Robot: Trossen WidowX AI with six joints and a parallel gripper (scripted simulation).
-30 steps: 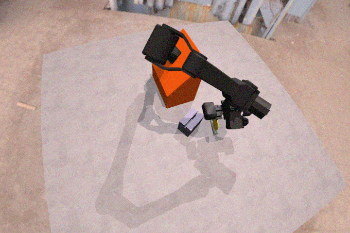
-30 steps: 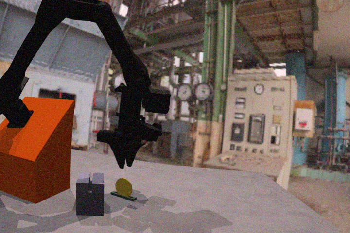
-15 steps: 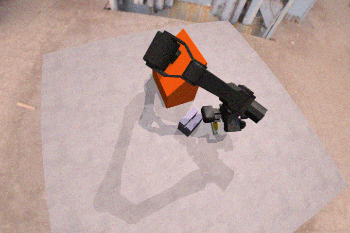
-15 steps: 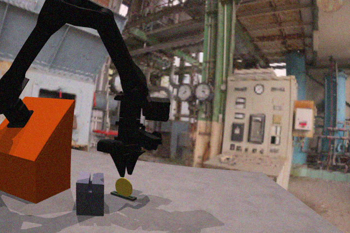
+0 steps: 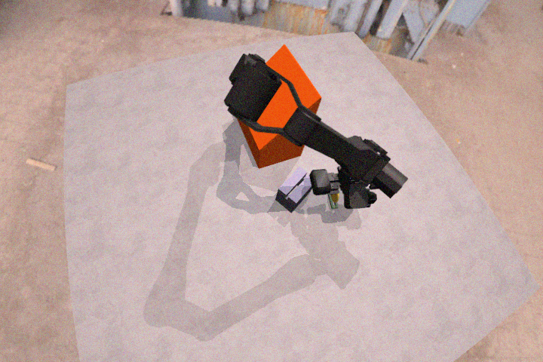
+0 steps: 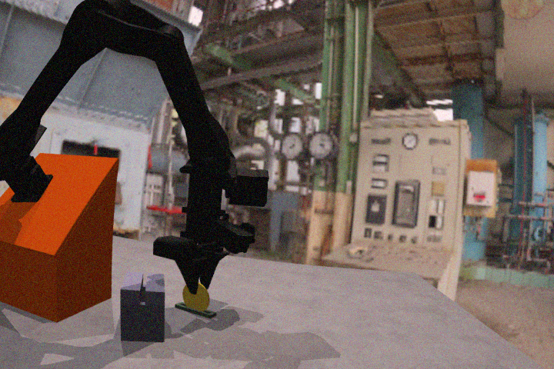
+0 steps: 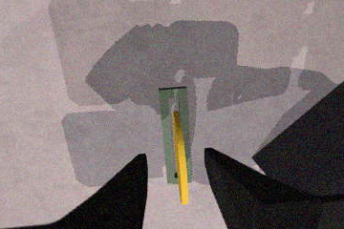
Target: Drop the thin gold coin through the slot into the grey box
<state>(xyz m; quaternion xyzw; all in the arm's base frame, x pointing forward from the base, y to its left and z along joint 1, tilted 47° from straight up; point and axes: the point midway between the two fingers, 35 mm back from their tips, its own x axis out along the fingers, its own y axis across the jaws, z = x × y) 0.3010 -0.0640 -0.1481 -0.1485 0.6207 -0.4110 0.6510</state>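
The gold coin lies 1 cm below my gripper tip and 1 cm behind it.
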